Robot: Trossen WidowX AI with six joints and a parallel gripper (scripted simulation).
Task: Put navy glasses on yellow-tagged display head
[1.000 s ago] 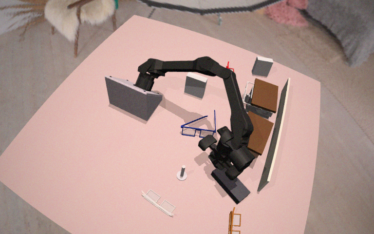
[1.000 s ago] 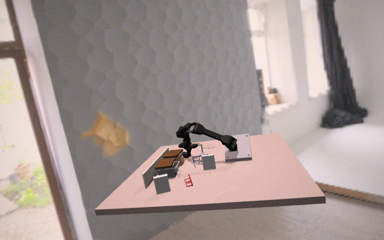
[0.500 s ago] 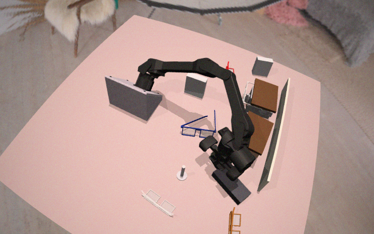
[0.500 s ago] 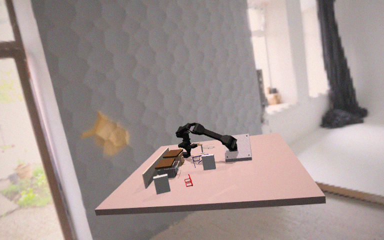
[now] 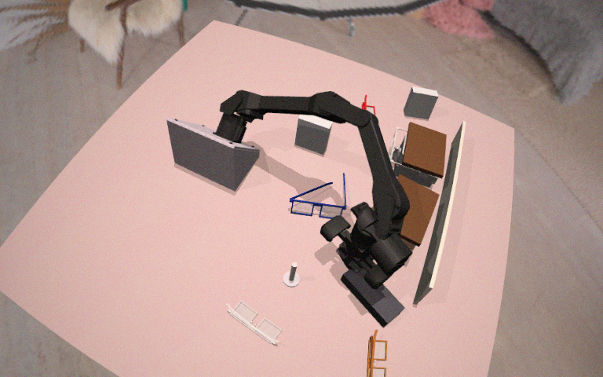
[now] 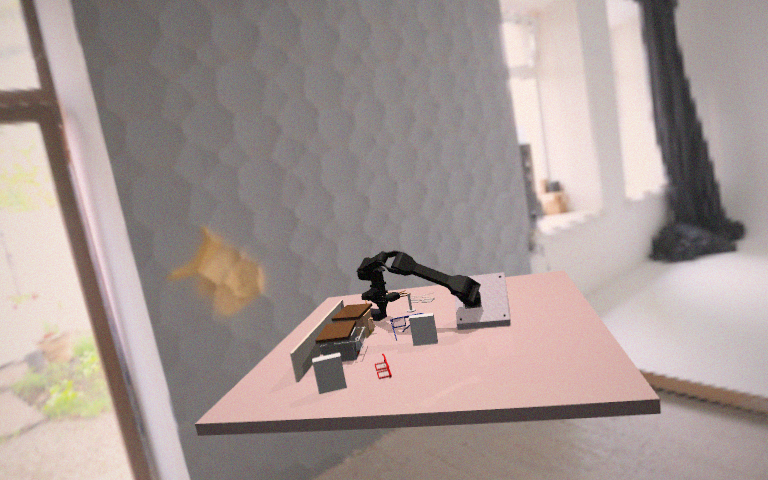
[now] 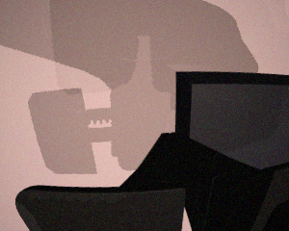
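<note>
Right now my gripper tip is 110 mm past the white stand and 80 mm to the left of it. From my gripper tip the other things lie so: dark block: 80 mm ahead, 40 mm to the right, 10 mm below; long panel: 180 mm ahead, 290 mm to the left, 30 mm above.
</note>
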